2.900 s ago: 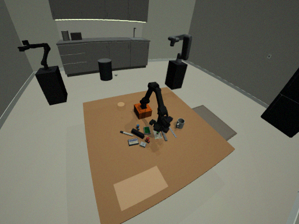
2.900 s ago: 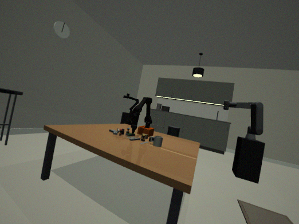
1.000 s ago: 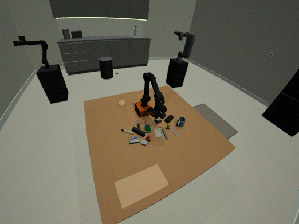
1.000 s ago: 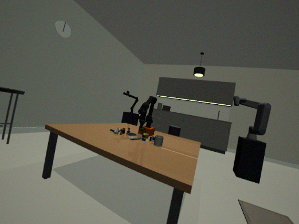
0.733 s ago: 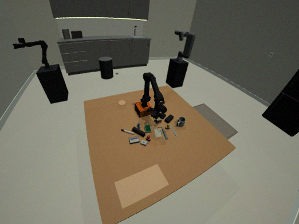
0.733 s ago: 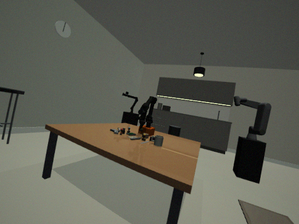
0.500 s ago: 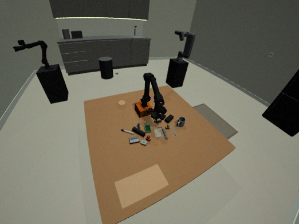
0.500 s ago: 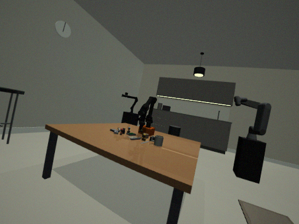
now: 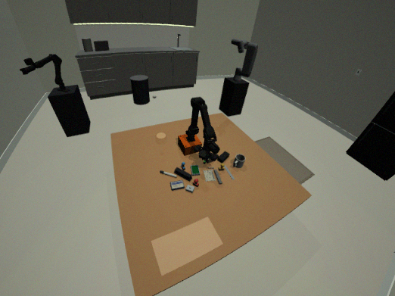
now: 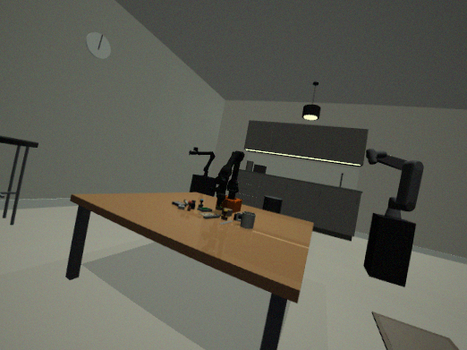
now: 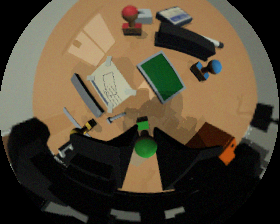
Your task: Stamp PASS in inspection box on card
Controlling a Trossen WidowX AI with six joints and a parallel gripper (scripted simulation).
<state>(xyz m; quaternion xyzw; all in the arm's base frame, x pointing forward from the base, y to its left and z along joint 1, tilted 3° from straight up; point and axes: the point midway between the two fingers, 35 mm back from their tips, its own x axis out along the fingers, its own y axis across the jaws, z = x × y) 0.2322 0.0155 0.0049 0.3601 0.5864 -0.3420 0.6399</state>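
Now: the PASS stamp 10 mm to the left of my gripper tip. The rest, counted from my gripper tip: green ink pad: 90 mm to the right, 50 mm below, 30 mm ahead; inspection card: 110 mm ahead, 50 mm below, 10 mm to the right; bolt: 50 mm to the left, 50 mm below, 50 mm ahead.
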